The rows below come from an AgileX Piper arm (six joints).
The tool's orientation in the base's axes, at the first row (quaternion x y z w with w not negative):
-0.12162 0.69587 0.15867 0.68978
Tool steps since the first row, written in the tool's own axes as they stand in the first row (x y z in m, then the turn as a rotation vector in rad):
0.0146 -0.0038 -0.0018 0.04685 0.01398 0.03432
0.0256 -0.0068 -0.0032 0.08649 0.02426 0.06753
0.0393 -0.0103 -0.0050 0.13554 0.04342 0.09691
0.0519 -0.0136 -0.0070 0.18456 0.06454 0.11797
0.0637 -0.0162 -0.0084 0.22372 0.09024 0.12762
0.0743 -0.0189 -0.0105 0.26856 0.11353 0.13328
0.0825 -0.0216 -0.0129 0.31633 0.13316 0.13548
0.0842 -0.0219 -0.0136 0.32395 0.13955 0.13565
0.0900 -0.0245 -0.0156 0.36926 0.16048 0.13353
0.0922 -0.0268 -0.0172 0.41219 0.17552 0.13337
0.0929 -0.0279 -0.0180 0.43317 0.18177 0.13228
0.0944 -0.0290 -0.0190 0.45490 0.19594 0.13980
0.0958 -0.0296 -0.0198 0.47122 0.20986 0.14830
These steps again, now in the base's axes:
-0.0005 -0.0035 -0.0148 0.02531 0.02852 -0.04598
-0.0008 -0.0062 -0.0259 0.05118 0.05286 -0.08495
-0.0013 -0.0095 -0.0398 0.06989 0.08434 -0.13286
-0.0021 -0.0127 -0.0526 0.08017 0.11439 -0.18065
-0.0027 -0.0150 -0.0645 0.07835 0.14372 -0.21837
-0.0037 -0.0178 -0.0752 0.07368 0.16958 -0.26190
-0.0051 -0.0208 -0.0836 0.06719 0.19086 -0.30856
-0.0056 -0.0213 -0.0853 0.06472 0.19719 -0.31583
-0.0066 -0.0241 -0.0912 0.05379 0.21787 -0.35997
-0.0072 -0.0268 -0.0935 0.04700 0.23378 -0.40204
-0.0075 -0.0281 -0.0943 0.04317 0.24014 -0.42266
-0.0080 -0.0294 -0.0958 0.04419 0.25718 -0.44359
-0.0086 -0.0302 -0.0973 0.04631 0.27410 -0.45913

